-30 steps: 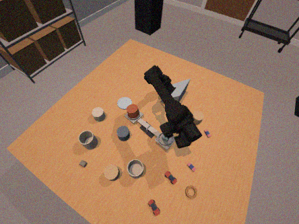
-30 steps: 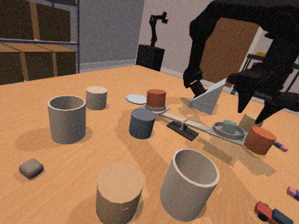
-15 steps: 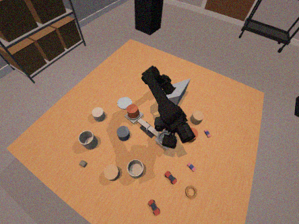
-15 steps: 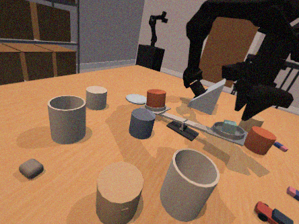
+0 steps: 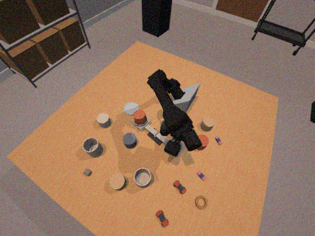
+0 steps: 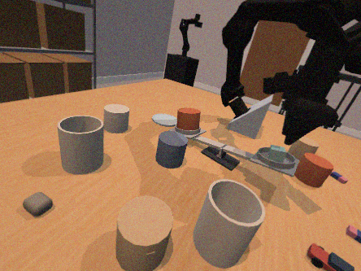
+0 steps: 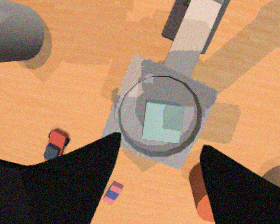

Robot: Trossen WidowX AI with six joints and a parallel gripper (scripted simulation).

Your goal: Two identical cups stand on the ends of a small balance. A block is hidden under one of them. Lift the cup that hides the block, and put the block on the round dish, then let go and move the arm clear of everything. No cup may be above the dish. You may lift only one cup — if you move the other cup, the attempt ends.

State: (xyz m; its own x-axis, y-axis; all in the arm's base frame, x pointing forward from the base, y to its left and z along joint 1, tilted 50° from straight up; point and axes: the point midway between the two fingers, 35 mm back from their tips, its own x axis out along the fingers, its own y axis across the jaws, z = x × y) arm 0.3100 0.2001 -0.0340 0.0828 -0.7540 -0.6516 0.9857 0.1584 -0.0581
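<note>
Right now the pale blue round dish is 80 mm behind my gripper tip, 370 mm to the right of it and 120 mm below it. The rest, counted from my gripper tip: small grey pebble 360 mm ahead, 290 mm to the right, 120 mm below; then small balance 10 mm behind, 120 mm to the right, 90 mm below; then blue-grey cylinder 110 mm ahead, 240 mm to the right, 90 mm below.
</note>
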